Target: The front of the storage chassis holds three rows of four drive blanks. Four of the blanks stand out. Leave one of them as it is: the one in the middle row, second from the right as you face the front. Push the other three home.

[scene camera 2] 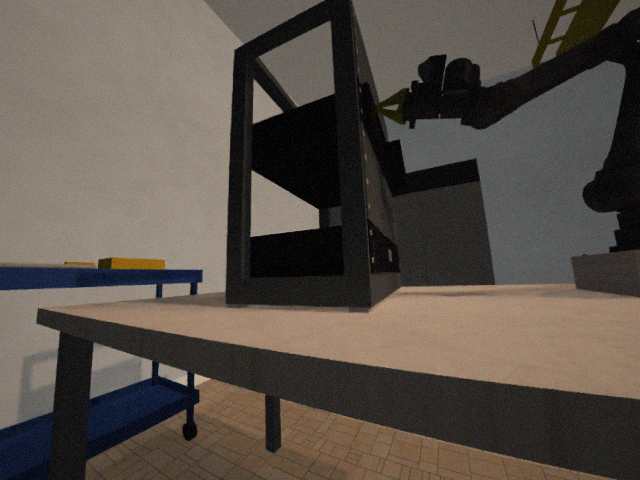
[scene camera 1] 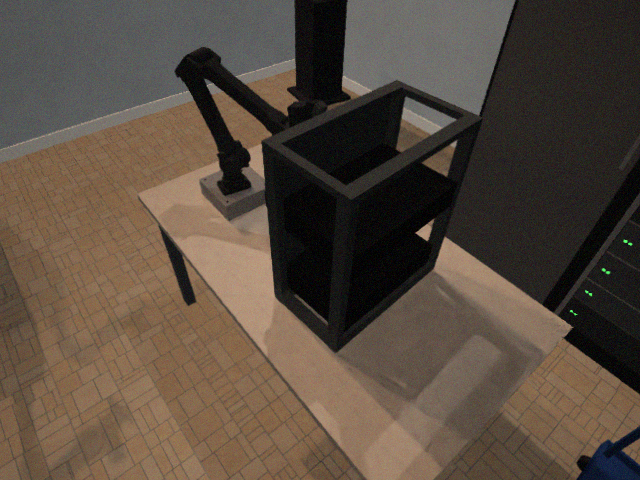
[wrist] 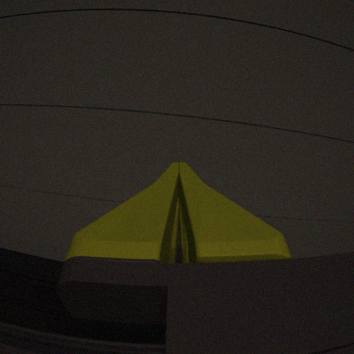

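Seen in the pictures: gripper, fingertip midpoint: [scene camera 1: 348, 142]; arm's base, link origin: [scene camera 1: 234, 185].
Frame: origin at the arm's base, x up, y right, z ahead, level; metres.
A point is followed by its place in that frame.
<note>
The storage chassis [scene camera 1: 408, 198] @[x 0.334, y -0.263, z 0.704 m] [scene camera 2: 297, 149] @[x 0.246, y -0.390, z 0.579 m] is a black box in the upper part of a dark open rack frame [scene camera 1: 343, 268] @[x 0.320, y 0.028, z 0.818 m] [scene camera 2: 356, 217] @[x 0.069, y -0.406, z 0.442 m]. Its front faces the arm; scene camera 1 sees it from behind, and scene camera 2 sees the front at a steep angle. Single drive blanks, and which of them stand out, cannot be told. My gripper [scene camera 2: 379, 109] @[x 0.397, y -0.218, z 0.465 m] [wrist: 178, 174] is shut and empty, its yellow fingertips together at the upper front of the rack; contact cannot be told. In the wrist view a dark grey face [wrist: 180, 65] with thin seams fills the background behind the tips.
The rack stands on a pale table [scene camera 1: 227, 273] @[x -0.079, y 0.187, z 0.356 m] [scene camera 2: 465, 330] @[x -0.079, y -0.463, z 0.304 m]. A second dark unit [scene camera 1: 382, 279] @[x 0.067, y -0.187, z 0.742 m] [scene camera 2: 294, 253] @[x 0.023, y -0.400, z 0.583 m] sits low in it. Dark blocks [scene camera 2: 395, 160] @[x 0.276, y -0.144, z 0.448 m] jut out beyond the rack's front edge in scene camera 2. A blue cart [scene camera 2: 139, 279] stands behind the table.
</note>
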